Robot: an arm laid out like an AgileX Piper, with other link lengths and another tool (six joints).
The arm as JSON. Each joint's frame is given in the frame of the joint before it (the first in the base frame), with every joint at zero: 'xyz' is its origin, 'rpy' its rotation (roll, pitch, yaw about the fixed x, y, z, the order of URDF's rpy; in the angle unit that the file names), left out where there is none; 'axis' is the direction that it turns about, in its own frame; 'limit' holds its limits. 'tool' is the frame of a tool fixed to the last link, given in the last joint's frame.
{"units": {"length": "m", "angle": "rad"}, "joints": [
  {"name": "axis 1", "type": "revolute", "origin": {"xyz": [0.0, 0.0, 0.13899]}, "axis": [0.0, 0.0, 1.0], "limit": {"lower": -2.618, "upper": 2.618}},
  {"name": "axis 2", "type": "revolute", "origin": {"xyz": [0.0, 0.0, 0.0]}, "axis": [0.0, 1.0, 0.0], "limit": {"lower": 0.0, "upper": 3.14}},
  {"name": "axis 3", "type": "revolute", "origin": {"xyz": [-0.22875, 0.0, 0.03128]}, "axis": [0.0, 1.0, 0.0], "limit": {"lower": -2.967, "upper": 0.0}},
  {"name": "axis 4", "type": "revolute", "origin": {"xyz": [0.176, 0.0, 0.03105]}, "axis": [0.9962, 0.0, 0.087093], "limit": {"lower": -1.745, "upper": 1.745}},
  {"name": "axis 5", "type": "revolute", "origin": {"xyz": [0.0, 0.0, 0.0]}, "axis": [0.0, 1.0, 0.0], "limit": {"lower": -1.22, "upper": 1.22}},
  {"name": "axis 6", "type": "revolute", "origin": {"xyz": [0.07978, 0.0, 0.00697]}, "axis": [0.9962, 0.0, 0.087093], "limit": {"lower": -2.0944, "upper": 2.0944}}
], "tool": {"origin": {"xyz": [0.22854, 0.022, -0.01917], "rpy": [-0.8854, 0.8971, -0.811]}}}
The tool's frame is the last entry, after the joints.
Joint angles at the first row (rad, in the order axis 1, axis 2, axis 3, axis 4, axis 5, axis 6):
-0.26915 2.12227 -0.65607 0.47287 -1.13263 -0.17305
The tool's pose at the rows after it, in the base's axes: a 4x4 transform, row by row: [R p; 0 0 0 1], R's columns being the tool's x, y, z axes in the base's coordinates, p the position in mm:
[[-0.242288 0.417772 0.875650 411.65], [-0.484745 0.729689 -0.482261 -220.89], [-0.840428 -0.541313 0.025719 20.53], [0 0 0 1]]
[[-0.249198 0.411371 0.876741 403.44], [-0.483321 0.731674 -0.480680 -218.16], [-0.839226 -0.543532 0.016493 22.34], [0 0 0 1]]
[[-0.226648 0.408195 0.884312 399.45], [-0.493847 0.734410 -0.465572 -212.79], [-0.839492 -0.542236 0.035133 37.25], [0 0 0 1]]
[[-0.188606 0.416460 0.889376 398.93], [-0.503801 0.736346 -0.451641 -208.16], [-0.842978 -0.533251 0.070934 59.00], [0 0 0 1]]
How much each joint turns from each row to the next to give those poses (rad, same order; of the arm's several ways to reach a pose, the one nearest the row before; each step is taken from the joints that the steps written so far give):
-0.00002 -0.00227 0.02187 -0.00577 -0.00097 0.00001
-0.00001 -0.03300 0.04255 -0.00188 0.00001 -0.00001
0.00001 -0.06633 0.04786 -0.01717 0.00002 -0.00001
0.00004 -0.07931 0.03193 -0.01450 0.01144 0.00001

